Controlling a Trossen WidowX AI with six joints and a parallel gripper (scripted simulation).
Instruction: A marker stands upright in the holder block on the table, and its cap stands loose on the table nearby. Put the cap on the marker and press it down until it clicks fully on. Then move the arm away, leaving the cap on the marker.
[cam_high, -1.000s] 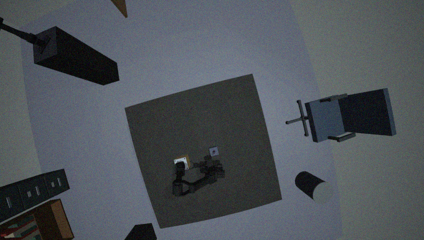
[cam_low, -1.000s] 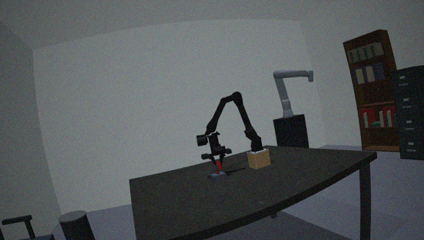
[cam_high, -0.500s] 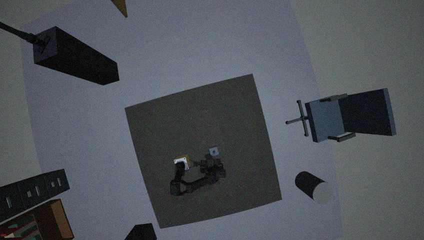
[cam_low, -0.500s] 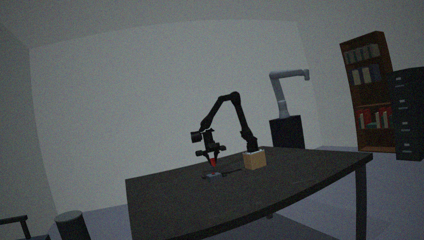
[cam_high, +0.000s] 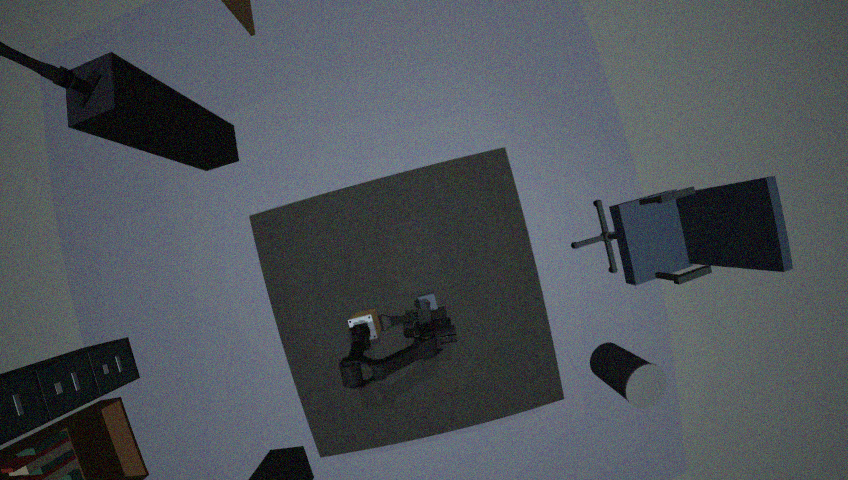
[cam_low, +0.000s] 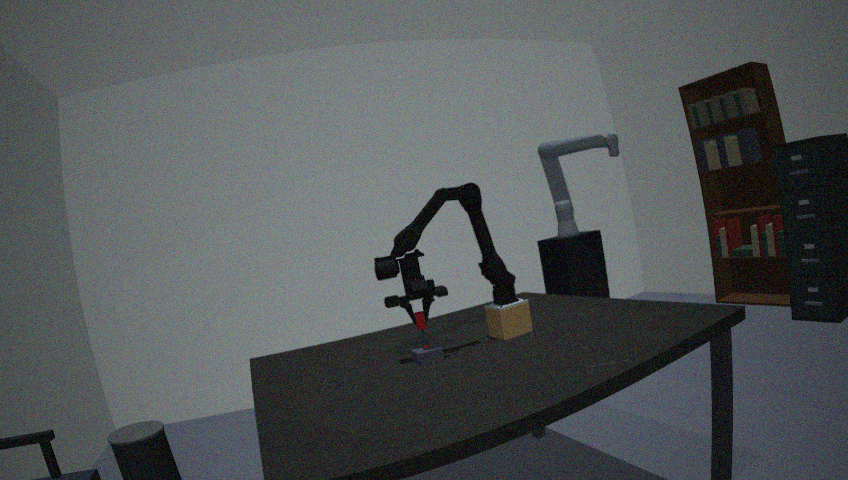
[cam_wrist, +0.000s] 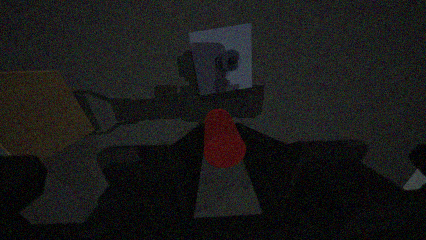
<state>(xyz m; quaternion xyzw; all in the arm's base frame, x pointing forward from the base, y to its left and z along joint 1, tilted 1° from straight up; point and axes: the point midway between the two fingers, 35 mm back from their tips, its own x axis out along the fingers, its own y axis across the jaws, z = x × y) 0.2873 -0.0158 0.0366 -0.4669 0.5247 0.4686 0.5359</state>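
The grey holder block is 9 cm below my gripper tip, 6 cm to the left of it and 2 cm ahead of it. Round my gripper tip: red cap 1 cm above.
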